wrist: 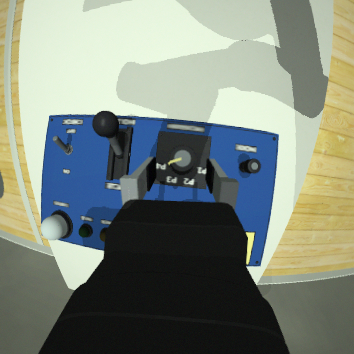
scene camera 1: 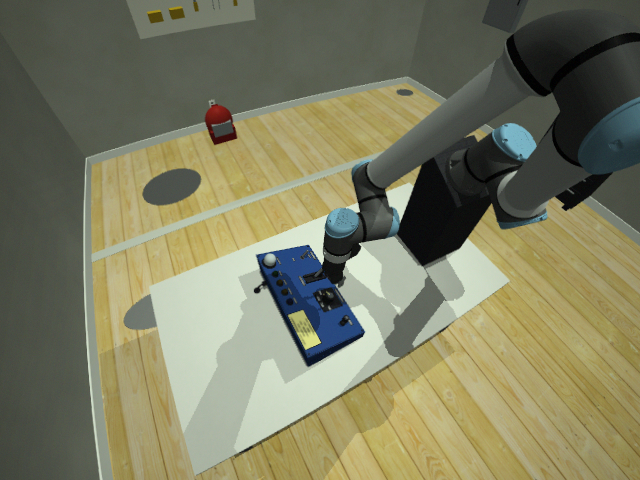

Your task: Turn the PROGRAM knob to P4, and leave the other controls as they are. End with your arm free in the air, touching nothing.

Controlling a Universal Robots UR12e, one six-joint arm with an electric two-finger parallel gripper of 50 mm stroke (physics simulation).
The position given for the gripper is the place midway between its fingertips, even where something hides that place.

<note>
In view: the gripper point(wrist: 180, 167) and a ball-topped lever point(wrist: 105, 123).
</note>
